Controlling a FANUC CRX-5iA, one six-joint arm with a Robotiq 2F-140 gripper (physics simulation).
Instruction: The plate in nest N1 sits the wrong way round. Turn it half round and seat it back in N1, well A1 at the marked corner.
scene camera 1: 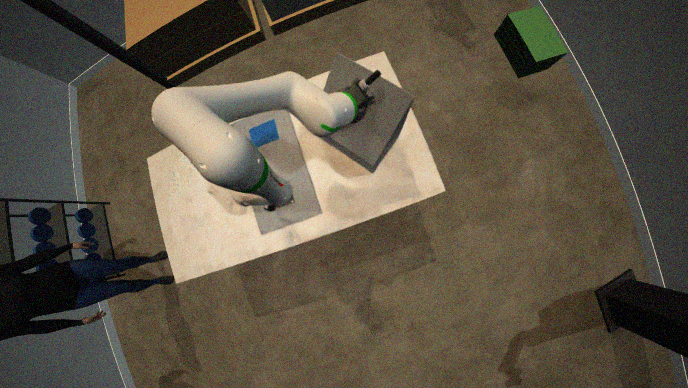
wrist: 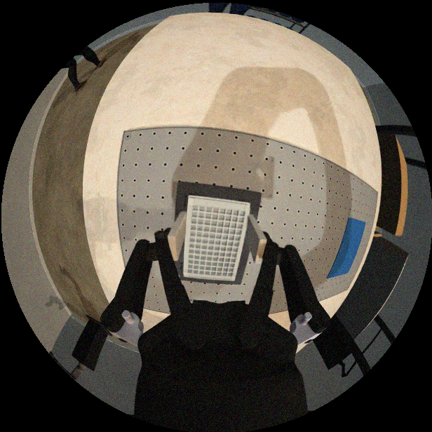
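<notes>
The white plate, a grid of wells, lies at the dark nest on the perforated grey board in the wrist view. A dark border shows around parts of the plate. My gripper is shut on the plate, one pad at each long side, low over the board. The marked corner of the nest and well A1 cannot be made out. In the scene view the arm and gripper largely hide the plate and nest.
A blue block lies on the board, away from the gripper. The arm's base stands on a grey block on the pale table. A person stands beside the table's left end. A green box is on the floor.
</notes>
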